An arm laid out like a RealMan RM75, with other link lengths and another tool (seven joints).
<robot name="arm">
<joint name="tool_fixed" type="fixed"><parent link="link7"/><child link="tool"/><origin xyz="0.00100 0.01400 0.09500" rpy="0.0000 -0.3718 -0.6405"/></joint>
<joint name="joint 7" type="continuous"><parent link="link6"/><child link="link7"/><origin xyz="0.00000 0.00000 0.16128"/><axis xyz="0 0 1"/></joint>
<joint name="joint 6" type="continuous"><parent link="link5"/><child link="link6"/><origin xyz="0.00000 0.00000 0.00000"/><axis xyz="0 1 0"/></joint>
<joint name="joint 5" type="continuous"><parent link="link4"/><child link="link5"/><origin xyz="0.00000 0.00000 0.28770"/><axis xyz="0 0 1"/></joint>
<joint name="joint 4" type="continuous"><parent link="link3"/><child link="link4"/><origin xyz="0.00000 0.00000 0.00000"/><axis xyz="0 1 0"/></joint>
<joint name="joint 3" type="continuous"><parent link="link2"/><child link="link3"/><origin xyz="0.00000 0.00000 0.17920"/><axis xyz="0 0 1"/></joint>
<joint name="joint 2" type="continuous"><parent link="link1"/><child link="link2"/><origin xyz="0.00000 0.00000 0.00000"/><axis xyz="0 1 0"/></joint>
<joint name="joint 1" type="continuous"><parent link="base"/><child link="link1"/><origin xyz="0.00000 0.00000 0.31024"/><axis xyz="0 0 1"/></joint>
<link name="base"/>
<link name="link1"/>
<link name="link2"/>
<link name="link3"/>
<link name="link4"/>
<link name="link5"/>
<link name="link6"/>
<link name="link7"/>
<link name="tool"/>
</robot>
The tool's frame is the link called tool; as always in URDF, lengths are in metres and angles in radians. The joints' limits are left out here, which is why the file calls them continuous.
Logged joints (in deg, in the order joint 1, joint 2, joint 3, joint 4, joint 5, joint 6, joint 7), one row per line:
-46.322, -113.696, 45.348, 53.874, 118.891, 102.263, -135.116
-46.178, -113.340, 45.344, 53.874, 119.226, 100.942, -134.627
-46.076, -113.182, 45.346, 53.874, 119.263, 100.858, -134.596
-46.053, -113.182, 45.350, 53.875, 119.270, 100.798, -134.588
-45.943, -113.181, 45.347, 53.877, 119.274, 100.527, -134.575
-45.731, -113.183, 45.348, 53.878, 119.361, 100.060, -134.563
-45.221, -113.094, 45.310, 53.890, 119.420, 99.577, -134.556
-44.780, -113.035, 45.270, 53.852, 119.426, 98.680, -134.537
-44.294, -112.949, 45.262, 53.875, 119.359, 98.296, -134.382
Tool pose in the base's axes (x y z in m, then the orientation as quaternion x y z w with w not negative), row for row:
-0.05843, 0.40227, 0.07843, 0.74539, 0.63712, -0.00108, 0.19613
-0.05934, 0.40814, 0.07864, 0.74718, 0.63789, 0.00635, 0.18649
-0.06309, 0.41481, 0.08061, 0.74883, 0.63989, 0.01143, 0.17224
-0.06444, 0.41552, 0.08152, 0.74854, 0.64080, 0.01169, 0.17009
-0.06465, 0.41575, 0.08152, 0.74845, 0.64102, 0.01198, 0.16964
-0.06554, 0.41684, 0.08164, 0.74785, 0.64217, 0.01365, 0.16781
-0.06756, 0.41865, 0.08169, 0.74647, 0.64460, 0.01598, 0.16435
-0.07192, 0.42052, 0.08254, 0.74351, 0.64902, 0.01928, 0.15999
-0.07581, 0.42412, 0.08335, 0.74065, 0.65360, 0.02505, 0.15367
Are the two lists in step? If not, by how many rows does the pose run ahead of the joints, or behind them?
The pose runs 1 row behind the joints: the pose in row i belongs to the joints in row i - 1.
